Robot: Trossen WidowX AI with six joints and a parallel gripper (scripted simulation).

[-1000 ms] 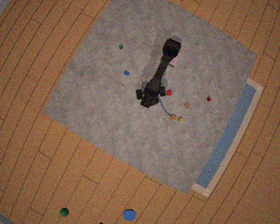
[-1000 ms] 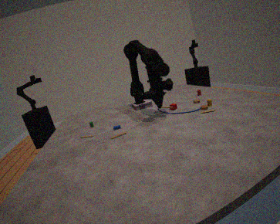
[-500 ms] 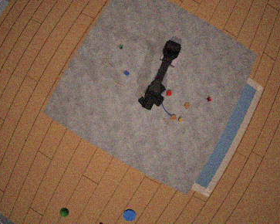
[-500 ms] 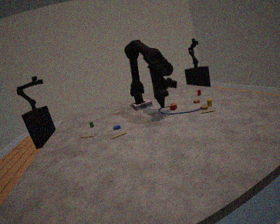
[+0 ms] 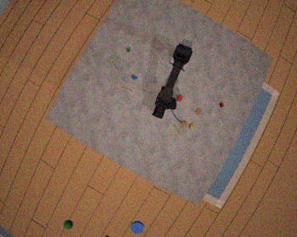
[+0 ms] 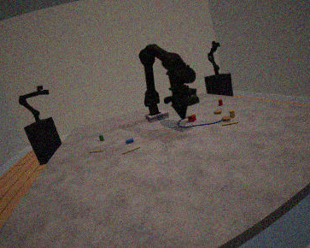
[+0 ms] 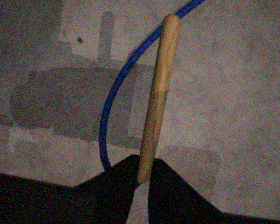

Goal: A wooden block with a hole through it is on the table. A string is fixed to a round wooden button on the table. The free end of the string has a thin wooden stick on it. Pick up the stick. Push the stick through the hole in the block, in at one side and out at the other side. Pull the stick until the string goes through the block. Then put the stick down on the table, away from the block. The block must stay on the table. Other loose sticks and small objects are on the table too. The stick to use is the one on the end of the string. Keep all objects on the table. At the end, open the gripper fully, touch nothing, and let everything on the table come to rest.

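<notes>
Right now the thin stick is 2 cm to the left of my gripper tip. Also, from my gripper tip: round button 21 cm to the left, 5 cm below, 5 cm ahead; yellow piece 25 cm to the left, 4 cm below, 4 cm ahead; red wooden block 10 cm to the left, 9 cm behind, 4 cm below.
</notes>
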